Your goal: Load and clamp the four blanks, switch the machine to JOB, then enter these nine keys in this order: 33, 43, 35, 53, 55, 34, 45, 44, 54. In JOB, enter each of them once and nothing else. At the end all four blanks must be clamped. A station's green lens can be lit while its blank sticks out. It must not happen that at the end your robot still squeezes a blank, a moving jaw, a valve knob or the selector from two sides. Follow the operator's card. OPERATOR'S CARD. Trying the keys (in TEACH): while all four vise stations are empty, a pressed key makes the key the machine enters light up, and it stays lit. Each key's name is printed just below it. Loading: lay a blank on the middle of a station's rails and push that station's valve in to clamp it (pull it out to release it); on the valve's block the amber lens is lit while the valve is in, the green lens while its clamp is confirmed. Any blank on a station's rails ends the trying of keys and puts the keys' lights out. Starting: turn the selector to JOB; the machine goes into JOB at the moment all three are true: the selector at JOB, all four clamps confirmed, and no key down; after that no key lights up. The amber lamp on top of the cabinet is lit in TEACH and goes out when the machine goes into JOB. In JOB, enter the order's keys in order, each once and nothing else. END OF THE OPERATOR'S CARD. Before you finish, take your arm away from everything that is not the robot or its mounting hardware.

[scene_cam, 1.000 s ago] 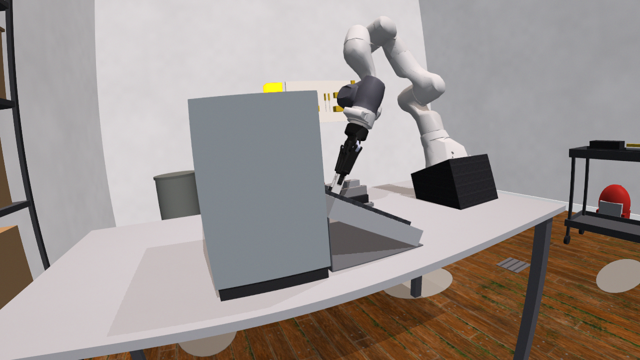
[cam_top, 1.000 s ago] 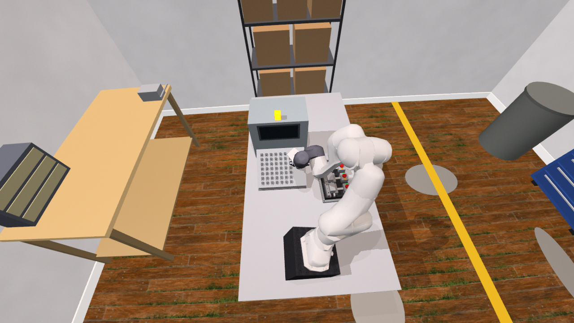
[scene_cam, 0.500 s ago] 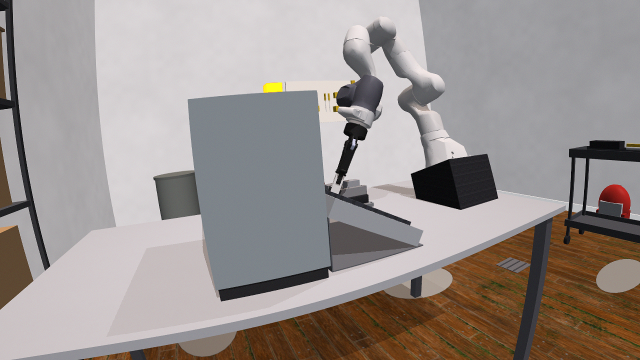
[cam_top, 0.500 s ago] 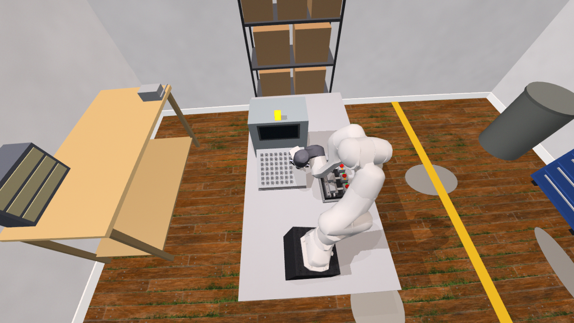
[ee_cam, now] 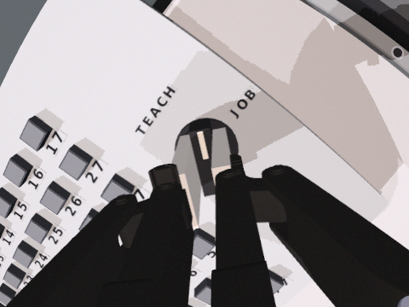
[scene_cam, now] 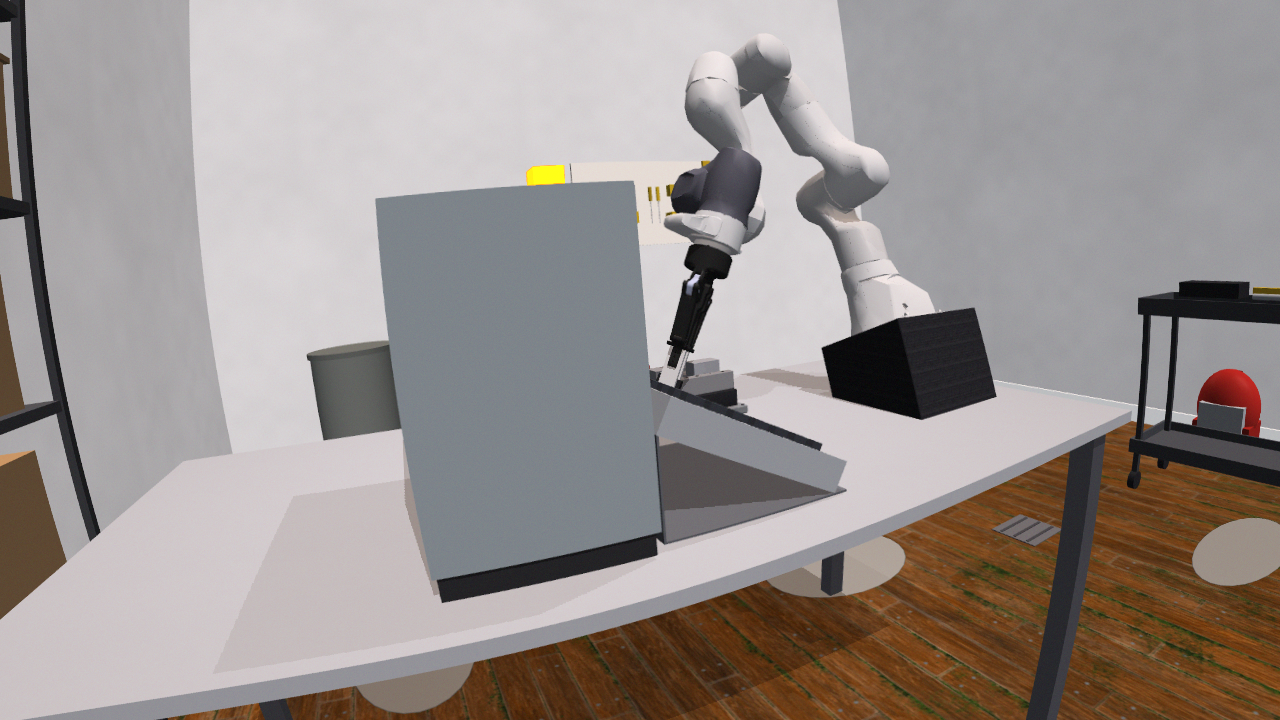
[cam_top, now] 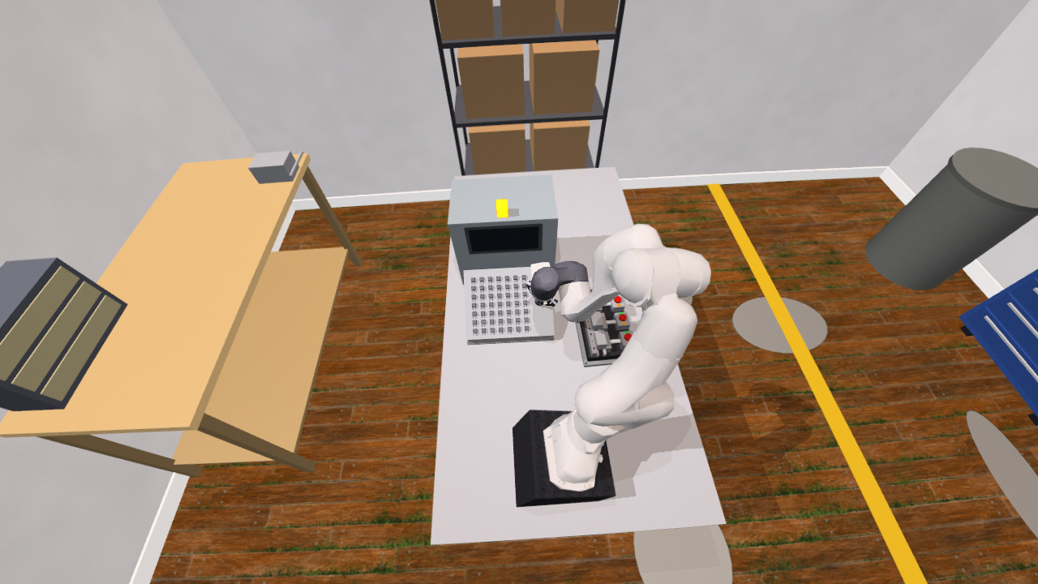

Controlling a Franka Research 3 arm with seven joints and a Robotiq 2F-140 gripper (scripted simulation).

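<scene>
The selector knob is 2 cm ahead of my hand and 2 cm below it. From my hand the other things lie so: keypad 2 cm ahead, 12 cm to the left, 7 cm below.
</scene>
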